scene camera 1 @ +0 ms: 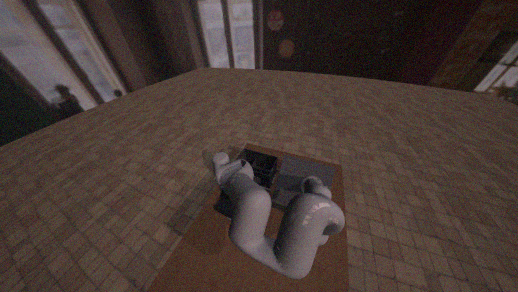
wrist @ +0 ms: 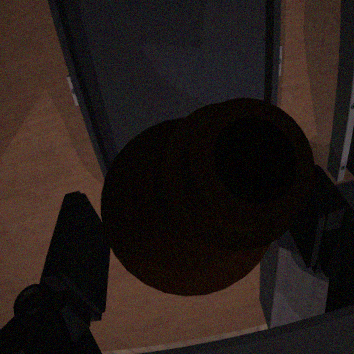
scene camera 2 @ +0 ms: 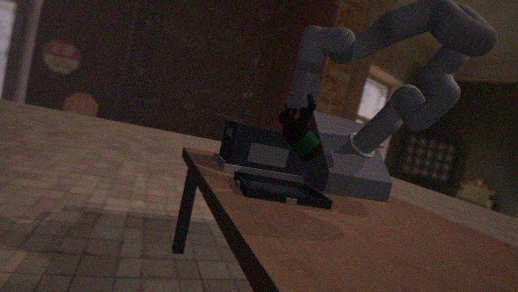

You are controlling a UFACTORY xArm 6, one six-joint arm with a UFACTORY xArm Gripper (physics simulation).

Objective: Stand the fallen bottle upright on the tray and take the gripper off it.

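Frame: origin at the arm's base, x back, y right, z up, level; centimetres.
Where they show: gripper, fingertip midpoint: (wrist: 182,192) (scene camera 2: 293,131); arm's base at its link origin: (scene camera 2: 361,145).
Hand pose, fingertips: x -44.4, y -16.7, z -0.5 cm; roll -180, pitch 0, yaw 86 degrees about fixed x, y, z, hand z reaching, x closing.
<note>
Each offset is from my fingertips to the top centre of the thing.
A dark brown bottle @[dx +1.4, dy -0.3, dz +5.3 cm] (scene camera 2: 305,144) (wrist: 190,260) with a green band hangs in the air above the tray's right end in the scene camera 2 view. It is tilted, neck up to the left and base down to the right. In the wrist view its neck opening faces the camera. The black tray @[dx +0.8, dy +1.1, dz -16.4 cm] (scene camera 2: 267,194) (wrist: 175,50) (scene camera 1: 223,206) lies flat on the table, apart from the bottle. My gripper (scene camera 2: 299,111) (wrist: 182,192) is shut on the bottle, one finger on each side of it. In the scene camera 1 view the arm hides the bottle and the fingers.
A dark crate with compartments @[dx +5.5, dy +28.9, dz -1.4 cm] (scene camera 1: 257,162) (scene camera 2: 237,142) stands behind the tray, close to it. A large grey block with a sloped face (scene camera 1: 310,170) (scene camera 2: 357,185) stands to the right of the crate, near the arm's base. The wooden table's (scene camera 2: 225,215) left edge runs near the tray.
</note>
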